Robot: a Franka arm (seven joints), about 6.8 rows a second.
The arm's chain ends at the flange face. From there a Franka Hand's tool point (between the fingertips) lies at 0.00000 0.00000 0.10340 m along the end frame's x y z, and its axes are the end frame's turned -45 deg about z.
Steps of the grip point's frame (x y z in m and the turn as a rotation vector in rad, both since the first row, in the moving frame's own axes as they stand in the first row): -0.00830 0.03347 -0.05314 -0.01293 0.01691 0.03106; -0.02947 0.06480 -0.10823 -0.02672 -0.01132 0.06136; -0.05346 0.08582 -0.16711 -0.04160 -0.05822 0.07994; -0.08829 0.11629 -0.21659 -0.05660 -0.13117 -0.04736; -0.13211 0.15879 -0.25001 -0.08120 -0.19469 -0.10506; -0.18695 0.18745 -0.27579 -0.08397 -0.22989 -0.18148; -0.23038 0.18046 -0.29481 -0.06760 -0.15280 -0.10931
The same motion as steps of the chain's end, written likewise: 0.01561 0.02979 -0.05312 0.00281 0.02110 0.03106; 0.02394 0.06385 -0.10819 -0.02690 0.01089 0.06136; 0.02439 0.09125 -0.16685 -0.07058 -0.01175 0.07994; 0.02491 0.13085 -0.21554 -0.13277 -0.05273 -0.04736; 0.02603 0.18528 -0.24772 -0.19508 -0.08025 -0.10506; 0.00879 0.24119 -0.27272 -0.22193 -0.10318 -0.18148; -0.02999 0.27416 -0.29337 -0.15585 -0.06025 -0.10931
